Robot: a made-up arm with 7 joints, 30 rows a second.
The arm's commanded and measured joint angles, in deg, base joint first. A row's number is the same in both.
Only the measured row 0 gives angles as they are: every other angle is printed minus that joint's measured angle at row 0.
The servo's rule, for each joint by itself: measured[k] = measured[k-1] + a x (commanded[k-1-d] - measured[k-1]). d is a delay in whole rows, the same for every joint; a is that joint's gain. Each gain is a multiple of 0.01, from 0.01 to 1. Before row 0 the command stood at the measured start. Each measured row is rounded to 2 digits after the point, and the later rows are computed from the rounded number. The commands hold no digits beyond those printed.
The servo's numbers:
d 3
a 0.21 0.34 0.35 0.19 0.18 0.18 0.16
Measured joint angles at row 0:
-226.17, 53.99, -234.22, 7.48, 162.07, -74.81, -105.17
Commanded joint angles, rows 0 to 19:
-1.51, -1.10, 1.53, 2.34, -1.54, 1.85, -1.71
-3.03, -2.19, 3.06, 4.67, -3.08, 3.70, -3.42
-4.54, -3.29, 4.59, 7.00, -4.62, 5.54, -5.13
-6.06, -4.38, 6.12, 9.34, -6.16, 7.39, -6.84
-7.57, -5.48, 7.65, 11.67, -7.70, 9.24, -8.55
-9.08, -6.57, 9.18, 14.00, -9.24, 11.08, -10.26
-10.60, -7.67, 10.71, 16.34, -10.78, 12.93, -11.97
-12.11, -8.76, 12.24, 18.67, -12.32, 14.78, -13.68
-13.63, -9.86, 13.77, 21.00, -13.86, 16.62, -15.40
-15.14, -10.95, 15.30, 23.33, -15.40, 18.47, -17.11
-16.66, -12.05, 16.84, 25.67, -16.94, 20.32, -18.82
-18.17, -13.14, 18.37, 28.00, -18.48, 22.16, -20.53
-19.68, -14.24, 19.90, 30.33, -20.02, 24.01, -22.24
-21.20, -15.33, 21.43, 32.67, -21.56, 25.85, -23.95
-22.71, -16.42, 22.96, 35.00, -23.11, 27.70, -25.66
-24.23, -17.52, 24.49, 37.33, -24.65, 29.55, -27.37
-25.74, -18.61, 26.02, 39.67, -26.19, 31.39, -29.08
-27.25, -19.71, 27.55, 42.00, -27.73, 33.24, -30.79
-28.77, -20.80, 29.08, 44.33, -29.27, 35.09, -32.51
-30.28, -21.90, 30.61, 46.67, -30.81, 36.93, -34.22
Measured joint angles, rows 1 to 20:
0.00, 0.00, 0.00, 0.00, 0.00, 0.00, 0.00
0.00, 0.00, 0.00, 0.00, 0.00, 0.00, 0.00
0.00, 0.00, 0.00, 0.00, 0.00, 0.00, 0.00
-0.32, -0.37, 0.54, 0.44, -0.28, 0.33, -0.27
-0.89, -0.99, 1.42, 1.24, -0.78, 0.94, -0.77
-1.66, -1.77, 2.53, 2.33, -1.47, 1.77, -1.47
-2.58, -2.66, 3.79, 3.66, -2.31, 2.78, -2.33
-3.63, -3.62, 5.14, 5.18, -3.28, 3.94, -3.33
-4.77, -4.62, 6.55, 6.86, -4.35, 5.23, -4.44
-5.99, -5.66, 8.01, 8.66, -5.51, 6.62, -5.64
-7.28, -6.71, 9.49, 10.56, -6.74, 8.09, -6.93
-8.61, -7.78, 10.99, 12.54, -8.02, 9.63, -8.29
-9.98, -8.86, 12.50, 14.59, -9.35, 11.22, -9.70
-11.38, -9.94, 14.02, 16.70, -10.72, 12.86, -11.16
-12.81, -11.03, 15.54, 18.85, -12.12, 14.53, -12.66
-14.25, -12.12, 17.07, 21.03, -13.54, 16.24, -14.19
-15.71, -13.21, 18.60, 23.24, -14.98, 17.97, -15.75
-17.18, -14.30, 20.13, 25.47, -16.44, 19.72, -17.34
-18.66, -15.39, 21.66, 27.72, -17.92, 21.49, -18.94
-20.15, -16.48, 23.19, 29.99, -19.41, 23.27, -20.56

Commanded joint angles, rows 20 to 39:
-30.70, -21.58, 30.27, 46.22, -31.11, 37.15, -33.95
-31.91, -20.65, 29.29, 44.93, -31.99, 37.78, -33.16
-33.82, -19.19, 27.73, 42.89, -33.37, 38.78, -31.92
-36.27, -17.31, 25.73, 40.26, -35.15, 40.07, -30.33
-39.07, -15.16, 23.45, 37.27, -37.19, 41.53, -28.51
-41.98, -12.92, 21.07, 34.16, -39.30, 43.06, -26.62
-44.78, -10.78, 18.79, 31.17, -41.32, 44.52, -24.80
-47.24, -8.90, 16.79, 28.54, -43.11, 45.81, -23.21
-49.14, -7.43, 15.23, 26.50, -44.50, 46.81, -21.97
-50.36, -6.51, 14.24, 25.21, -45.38, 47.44, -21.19
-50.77, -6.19, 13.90, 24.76, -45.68, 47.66, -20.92
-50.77, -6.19, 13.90, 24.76, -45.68, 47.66, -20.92
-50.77, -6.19, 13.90, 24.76, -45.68, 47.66, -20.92
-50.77, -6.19, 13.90, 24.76, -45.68, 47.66, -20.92
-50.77, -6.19, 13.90, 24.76, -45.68, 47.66, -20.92
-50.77, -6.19, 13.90, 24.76, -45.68, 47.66, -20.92
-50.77, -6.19, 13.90, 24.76, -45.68, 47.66, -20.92
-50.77, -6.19, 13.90, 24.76, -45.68, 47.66, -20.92
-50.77, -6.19, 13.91, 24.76, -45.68, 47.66, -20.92
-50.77, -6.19, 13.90, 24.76, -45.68, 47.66, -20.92
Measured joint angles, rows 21 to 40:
-21.64, -17.58, 24.72, 32.27, -20.91, 25.06, -22.20
-23.14, -18.67, 26.25, 34.56, -22.41, 26.87, -23.85
-24.64, -19.77, 27.78, 36.86, -23.92, 28.68, -25.51
-25.91, -20.39, 28.65, 38.64, -25.21, 30.20, -26.86
-27.17, -20.48, 28.87, 39.84, -26.43, 31.56, -27.87
-28.57, -20.04, 28.47, 40.42, -27.68, 32.86, -28.52
-30.19, -19.11, 27.51, 40.39, -29.02, 34.16, -28.81
-32.05, -17.77, 26.09, 39.80, -30.49, 35.49, -28.76
-34.14, -16.12, 24.33, 38.73, -32.08, 36.85, -28.42
-36.37, -14.30, 22.39, 37.29, -33.74, 38.23, -27.84
-38.65, -12.46, 20.43, 35.63, -35.43, 39.59, -27.10
-40.85, -10.75, 18.61, 33.90, -37.06, 40.89, -26.28
-42.85, -9.31, 17.08, 32.25, -38.56, 42.07, -25.47
-44.51, -8.25, 15.97, 30.83, -39.84, 43.08, -24.74
-45.82, -7.55, 15.25, 29.68, -40.89, 43.90, -24.13
-46.86, -7.09, 14.78, 28.75, -41.75, 44.58, -23.62
-47.68, -6.78, 14.47, 27.99, -42.46, 45.13, -23.19
-48.33, -6.58, 14.27, 27.38, -43.04, 45.59, -22.83
-48.84, -6.45, 14.14, 26.88, -43.52, 45.96, -22.52
-49.25, -6.36, 14.06, 26.48, -43.91, 46.27, -22.26

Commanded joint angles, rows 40 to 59:
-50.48, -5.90, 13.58, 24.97, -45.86, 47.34, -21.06
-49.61, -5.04, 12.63, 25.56, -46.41, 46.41, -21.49
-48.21, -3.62, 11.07, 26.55, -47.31, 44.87, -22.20
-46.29, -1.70, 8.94, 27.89, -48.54, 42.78, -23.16
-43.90, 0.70, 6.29, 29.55, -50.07, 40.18, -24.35
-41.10, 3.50, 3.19, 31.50, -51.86, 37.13, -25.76
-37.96, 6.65, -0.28, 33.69, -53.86, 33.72, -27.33
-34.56, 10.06, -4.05, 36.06, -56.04, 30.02, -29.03
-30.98, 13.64, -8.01, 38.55, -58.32, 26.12, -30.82
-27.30, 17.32, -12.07, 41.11, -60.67, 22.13, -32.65
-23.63, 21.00, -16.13, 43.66, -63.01, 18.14, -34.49
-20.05, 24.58, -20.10, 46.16, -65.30, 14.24, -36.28
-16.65, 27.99, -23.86, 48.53, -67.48, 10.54, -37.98
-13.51, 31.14, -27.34, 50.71, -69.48, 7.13, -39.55
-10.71, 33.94, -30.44, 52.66, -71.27, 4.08, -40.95
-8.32, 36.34, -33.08, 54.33, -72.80, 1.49, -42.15
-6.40, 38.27, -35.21, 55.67, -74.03, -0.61, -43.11
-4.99, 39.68, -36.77, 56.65, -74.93, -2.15, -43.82
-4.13, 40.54, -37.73, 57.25, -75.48, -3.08, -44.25
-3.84, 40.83, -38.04, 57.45, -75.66, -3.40, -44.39
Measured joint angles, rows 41 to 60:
-49.57, -6.30, 14.00, 26.15, -44.23, 46.52, -22.05
-49.82, -6.26, 13.97, 25.89, -44.49, 46.73, -21.87
-50.02, -6.24, 13.95, 25.68, -44.70, 46.90, -21.72
-50.12, -6.12, 13.82, 25.55, -44.91, 46.98, -21.61
-50.01, -5.75, 13.40, 25.55, -45.18, 46.88, -21.59
-49.63, -5.03, 12.58, 25.74, -45.56, 46.52, -21.69
-48.93, -3.90, 11.31, 26.15, -46.10, 45.85, -21.93
-47.87, -2.34, 9.55, 26.80, -46.81, 44.83, -22.32
-46.45, -0.35, 7.32, 27.69, -47.72, 43.44, -22.87
-44.67, 2.03, 4.66, 28.83, -48.83, 41.69, -23.58
-42.55, 4.76, 1.61, 30.20, -50.13, 39.59, -24.45
-40.12, 7.78, -1.76, 31.79, -51.60, 37.17, -25.47
-37.43, 11.02, -5.37, 33.56, -53.23, 34.46, -26.62
-34.53, 14.41, -9.14, 35.48, -54.99, 31.52, -27.88
-31.49, 17.87, -12.98, 37.51, -56.85, 28.41, -29.22
-28.37, 21.31, -16.79, 39.60, -58.76, 25.19, -30.62
-25.25, 24.65, -20.48, 41.71, -60.69, 21.94, -32.05
-22.20, 27.81, -23.97, 43.79, -62.59, 18.73, -33.47
-19.29, 30.71, -27.16, 45.79, -64.43, 15.63, -34.86
-16.58, 33.28, -29.98, 47.67, -66.16, 12.71, -36.18

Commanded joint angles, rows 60 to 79:
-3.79, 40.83, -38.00, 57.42, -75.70, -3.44, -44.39
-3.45, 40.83, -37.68, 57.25, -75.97, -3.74, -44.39
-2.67, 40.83, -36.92, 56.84, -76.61, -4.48, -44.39
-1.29, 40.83, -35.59, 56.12, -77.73, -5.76, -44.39
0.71, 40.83, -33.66, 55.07, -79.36, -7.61, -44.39
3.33, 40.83, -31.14, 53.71, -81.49, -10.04, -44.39
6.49, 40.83, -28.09, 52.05, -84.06, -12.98, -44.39
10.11, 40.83, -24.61, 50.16, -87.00, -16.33, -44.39
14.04, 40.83, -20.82, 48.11, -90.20, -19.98, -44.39
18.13, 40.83, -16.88, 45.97, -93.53, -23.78, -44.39
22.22, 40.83, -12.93, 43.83, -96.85, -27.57, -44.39
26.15, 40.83, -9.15, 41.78, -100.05, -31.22, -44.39
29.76, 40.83, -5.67, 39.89, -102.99, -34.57, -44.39
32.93, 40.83, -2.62, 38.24, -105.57, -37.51, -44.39
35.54, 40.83, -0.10, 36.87, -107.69, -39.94, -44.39
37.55, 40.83, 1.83, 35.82, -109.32, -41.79, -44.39
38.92, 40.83, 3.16, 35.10, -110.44, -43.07, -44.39
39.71, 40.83, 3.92, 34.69, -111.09, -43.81, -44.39
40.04, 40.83, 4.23, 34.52, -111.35, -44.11, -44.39
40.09, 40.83, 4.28, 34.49, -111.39, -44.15, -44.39
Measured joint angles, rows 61 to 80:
-14.15, 35.46, -32.36, 49.38, -67.74, 10.04, -37.40
-12.05, 37.19, -34.24, 50.88, -69.13, 7.68, -38.50
-10.33, 38.43, -35.57, 52.13, -70.31, 5.69, -39.44
-8.96, 39.25, -36.42, 53.14, -71.28, 4.05, -40.23
-7.80, 39.79, -36.86, 53.92, -72.12, 2.65, -40.90
-6.72, 40.14, -36.88, 54.47, -72.93, 1.37, -41.46
-5.58, 40.37, -36.43, 54.78, -73.79, 0.09, -41.93
-4.26, 40.53, -35.46, 54.84, -74.79, -1.30, -42.32
-2.67, 40.63, -33.95, 54.63, -76.00, -2.87, -42.65
-0.75, 40.70, -31.90, 54.14, -77.45, -4.69, -42.93
1.53, 40.74, -29.35, 53.38, -79.17, -6.79, -43.16
4.16, 40.77, -26.36, 52.38, -81.16, -9.16, -43.36
7.09, 40.79, -23.04, 51.16, -83.39, -11.79, -43.52
10.27, 40.80, -19.50, 49.77, -85.81, -14.63, -43.66
13.60, 40.81, -15.88, 48.25, -88.37, -17.62, -43.78
16.99, 40.82, -12.31, 46.66, -91.00, -20.67, -43.88
20.34, 40.82, -8.92, 45.06, -93.62, -23.70, -43.96
23.53, 40.82, -5.83, 43.50, -96.15, -26.62, -44.03
26.47, 40.82, -3.15, 42.04, -98.52, -29.35, -44.09
29.08, 40.82, -0.94, 40.72, -100.67, -31.82, -44.14

